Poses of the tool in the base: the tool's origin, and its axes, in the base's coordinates. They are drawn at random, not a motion.
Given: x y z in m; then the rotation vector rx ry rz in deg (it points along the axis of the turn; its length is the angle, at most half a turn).
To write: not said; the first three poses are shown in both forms.
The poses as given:
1: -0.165, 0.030, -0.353, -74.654, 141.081, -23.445
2: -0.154, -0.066, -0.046, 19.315, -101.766, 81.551
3: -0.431, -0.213, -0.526, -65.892, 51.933, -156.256
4: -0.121, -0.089, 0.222, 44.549, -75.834, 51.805
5: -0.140, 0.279, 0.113, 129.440, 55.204, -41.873
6: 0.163, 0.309, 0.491, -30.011, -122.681, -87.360
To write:
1: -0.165, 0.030, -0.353, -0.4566, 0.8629, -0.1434, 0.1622
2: -0.154, -0.066, -0.046, 0.1338, -0.7047, 0.5647, 0.4081
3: -0.431, -0.213, -0.526, -0.3714, 0.2927, -0.8808, 0.0231
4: -0.121, -0.089, 0.222, 0.3394, -0.5777, 0.3946, 0.6288
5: -0.140, 0.279, 0.113, 0.8449, 0.3603, -0.2733, 0.2855
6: 0.163, 0.309, 0.491, -0.1902, -0.7777, -0.5538, 0.2286
